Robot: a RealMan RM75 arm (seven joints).
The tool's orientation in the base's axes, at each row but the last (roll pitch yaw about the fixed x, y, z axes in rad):
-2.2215 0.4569 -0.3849
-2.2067 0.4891 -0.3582
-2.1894 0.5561 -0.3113
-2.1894 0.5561 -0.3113
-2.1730 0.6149 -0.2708
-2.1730 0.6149 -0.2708
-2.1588 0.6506 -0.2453
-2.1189 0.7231 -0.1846
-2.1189 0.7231 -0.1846
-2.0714 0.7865 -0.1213
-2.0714 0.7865 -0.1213
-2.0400 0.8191 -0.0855
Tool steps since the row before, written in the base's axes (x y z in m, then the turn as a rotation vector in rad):
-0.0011 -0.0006 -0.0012 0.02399 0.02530 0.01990
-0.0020 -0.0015 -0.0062 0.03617 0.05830 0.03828
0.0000 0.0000 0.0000 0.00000 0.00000 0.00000
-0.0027 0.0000 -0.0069 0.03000 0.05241 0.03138
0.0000 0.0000 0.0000 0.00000 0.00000 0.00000
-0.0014 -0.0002 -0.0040 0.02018 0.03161 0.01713
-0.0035 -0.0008 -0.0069 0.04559 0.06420 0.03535
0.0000 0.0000 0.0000 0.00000 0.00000 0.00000
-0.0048 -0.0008 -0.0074 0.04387 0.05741 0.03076
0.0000 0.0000 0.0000 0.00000 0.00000 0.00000
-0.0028 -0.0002 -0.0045 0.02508 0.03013 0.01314
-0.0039 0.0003 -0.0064 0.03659 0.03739 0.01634
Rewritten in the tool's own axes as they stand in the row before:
-0.0002 0.0017 0.0001 0.00265 -0.03834 0.01160
0.0017 0.0062 0.0019 -0.00613 -0.07222 0.03031
0.0000 0.0000 0.0000 0.00000 0.00000 0.00000
0.0015 0.0064 0.0035 -0.00594 -0.06135 0.02885
0.0000 0.0000 0.0000 0.00000 0.00000 0.00000
0.0012 0.0036 0.0018 -0.00091 -0.03707 0.01803
0.0016 0.0071 0.0028 0.00137 -0.07852 0.03581
0.0000 0.0000 0.0000 0.00000 0.00000 0.00000
0.0015 0.0082 0.0030 0.00408 -0.07169 0.03179
0.0000 0.0000 0.0000 0.00000 0.00000 0.00000
0.0012 0.0048 0.0020 0.00571 -0.03715 0.01723
0.0020 0.0065 0.0032 0.01078 -0.04988 0.01998

